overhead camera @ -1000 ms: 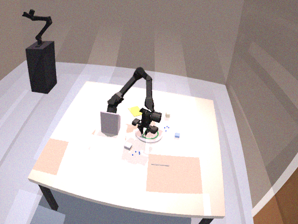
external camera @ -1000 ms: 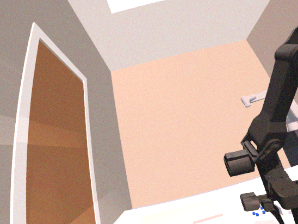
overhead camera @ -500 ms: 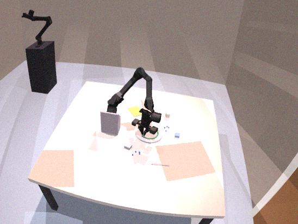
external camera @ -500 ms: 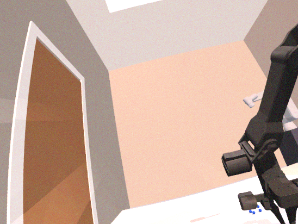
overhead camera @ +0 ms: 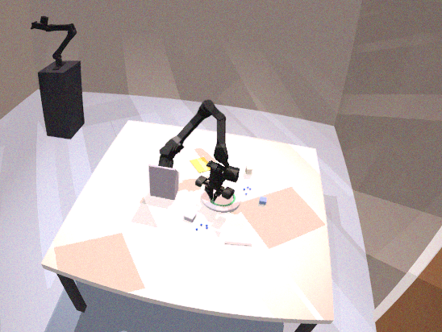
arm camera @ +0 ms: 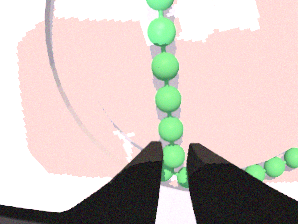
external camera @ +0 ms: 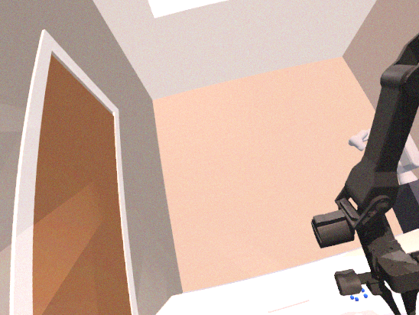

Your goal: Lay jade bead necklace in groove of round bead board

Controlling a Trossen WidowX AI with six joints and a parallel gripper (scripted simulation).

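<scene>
Now: the round white bead board 40 mm to the left of my gripper tip, 40 mm ahead of it and 10 mm below it. Also, from my gripper tip: yellow sheet (290 mm to the left, 110 mm behind, 10 mm below); thin rod (250 mm to the right, 150 mm ahead, 10 mm below); blue block (250 mm ahead, 60 mm to the left, 10 mm below).
</scene>
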